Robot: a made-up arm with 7 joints.
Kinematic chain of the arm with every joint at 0, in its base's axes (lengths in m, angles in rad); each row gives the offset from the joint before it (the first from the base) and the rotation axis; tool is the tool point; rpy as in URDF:
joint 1: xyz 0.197 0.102 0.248 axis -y
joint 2: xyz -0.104 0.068 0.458 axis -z
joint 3: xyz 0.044 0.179 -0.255 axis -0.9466 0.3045 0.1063
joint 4: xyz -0.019 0 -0.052 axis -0.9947 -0.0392 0.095
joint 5: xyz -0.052 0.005 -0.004 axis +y
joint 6: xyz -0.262 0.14 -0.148 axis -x
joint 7: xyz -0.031 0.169 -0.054 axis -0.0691 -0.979 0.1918
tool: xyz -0.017 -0.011 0.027 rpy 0 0 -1.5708
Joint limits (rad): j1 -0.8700..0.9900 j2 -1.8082..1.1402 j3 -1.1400..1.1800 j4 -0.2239..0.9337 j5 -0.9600..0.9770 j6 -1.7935..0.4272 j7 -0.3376..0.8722
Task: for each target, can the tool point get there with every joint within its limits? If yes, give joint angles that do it. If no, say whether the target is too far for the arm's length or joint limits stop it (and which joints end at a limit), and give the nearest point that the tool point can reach.
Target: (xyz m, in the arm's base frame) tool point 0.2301 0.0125 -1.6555
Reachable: no: too far | nearest point -0.0260 0.1072 -0.4309 | short by 1.255 m
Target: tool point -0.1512 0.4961 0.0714
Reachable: yes | joints 0.4719 0.2501 0.4290 0.1549 -0.3976 -1.4963 0.5108
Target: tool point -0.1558 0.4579 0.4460
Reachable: yes | joints -0.4081 0.4738 0.6725 0.7250 -0.1324 -1.3505 0.6278
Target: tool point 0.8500 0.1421 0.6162
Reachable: no: joint limits stop it (at a limit: joint 2, joint 3, joint 5, joint 6, joint 7) | nearest point 0.7195 0.3045 0.5426 | short by 0.221 m
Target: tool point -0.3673 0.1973 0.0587
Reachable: yes | joints 0.3493 -0.4525 0.9341 0.2129 0.1871 -0.4686 0.0942
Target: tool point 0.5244 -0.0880 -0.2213
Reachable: no: joint limits stop it (at a limit: joint 1, joint 2, joint 6, joint 7) | nearest point 0.3409 -0.0294 -0.1271 | short by 0.214 m
